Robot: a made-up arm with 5 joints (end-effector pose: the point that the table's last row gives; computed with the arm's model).
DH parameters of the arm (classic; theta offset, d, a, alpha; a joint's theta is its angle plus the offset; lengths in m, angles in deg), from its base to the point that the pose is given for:
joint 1: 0 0.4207 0 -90
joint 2: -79.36 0 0.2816 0
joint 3: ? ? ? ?
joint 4: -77.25 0 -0.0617 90
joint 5: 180 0.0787 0 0
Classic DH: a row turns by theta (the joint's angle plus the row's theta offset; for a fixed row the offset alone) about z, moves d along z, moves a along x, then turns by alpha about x.
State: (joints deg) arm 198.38 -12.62 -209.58 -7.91 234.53
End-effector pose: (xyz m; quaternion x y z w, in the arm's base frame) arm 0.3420 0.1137 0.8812 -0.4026 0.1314 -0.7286 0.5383
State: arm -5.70 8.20 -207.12 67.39 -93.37
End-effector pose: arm -0.0516 0.0052 1.0463 0.2961 0.2843 0.5918 0.6938
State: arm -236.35 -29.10 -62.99 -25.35 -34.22
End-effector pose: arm -0.1376 0.2067 0.8573 -0.0997 -0.5096 -0.6073 0.6013
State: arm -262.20 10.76 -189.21 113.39 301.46
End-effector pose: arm -0.0191 0.1393 1.0061 -0.1728 -0.8252 -0.5065 0.1807
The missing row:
joint 3: -23.39 0 -0.3063 0
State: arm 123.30 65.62 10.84 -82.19 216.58
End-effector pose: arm -0.0374 0.0570 0.2798 -0.6857 0.7261 0.0492 0.0087
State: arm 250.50 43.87 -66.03 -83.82 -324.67
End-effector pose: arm -0.1546 -0.4367 0.4140 0.1819 -0.5738 0.6370 0.4815
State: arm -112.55 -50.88 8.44 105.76 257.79
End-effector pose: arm -0.0103 -0.0249 0.3703 -0.8477 0.0767 -0.1568 0.5009
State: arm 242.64 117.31 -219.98 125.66 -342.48
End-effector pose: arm -0.2412 -0.4661 0.2825 -0.3760 0.9050 0.1283 0.1525
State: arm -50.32 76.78 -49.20 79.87 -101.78
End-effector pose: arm 0.0698 -0.0841 0.1020 -0.5330 -0.2569 0.1944 0.7824
